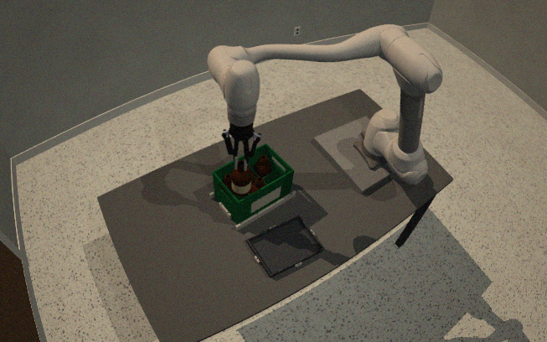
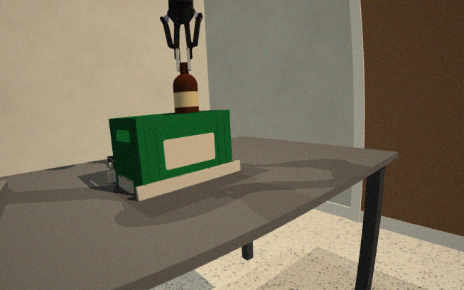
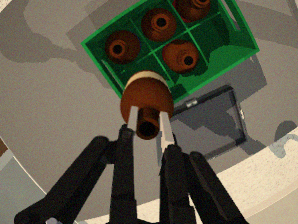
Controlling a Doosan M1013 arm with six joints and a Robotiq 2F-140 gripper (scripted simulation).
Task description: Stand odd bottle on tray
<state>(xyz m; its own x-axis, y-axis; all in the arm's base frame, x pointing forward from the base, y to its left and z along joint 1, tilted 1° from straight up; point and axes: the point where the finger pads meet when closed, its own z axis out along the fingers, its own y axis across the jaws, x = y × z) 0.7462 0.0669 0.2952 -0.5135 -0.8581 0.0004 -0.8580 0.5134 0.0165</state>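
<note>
The bottle is 90 mm below my hand. The rest, counted from my hand: crate 70 mm behind, 60 mm to the right, 250 mm below; then black tray 100 mm behind, 220 mm to the left, 320 mm below.
</note>
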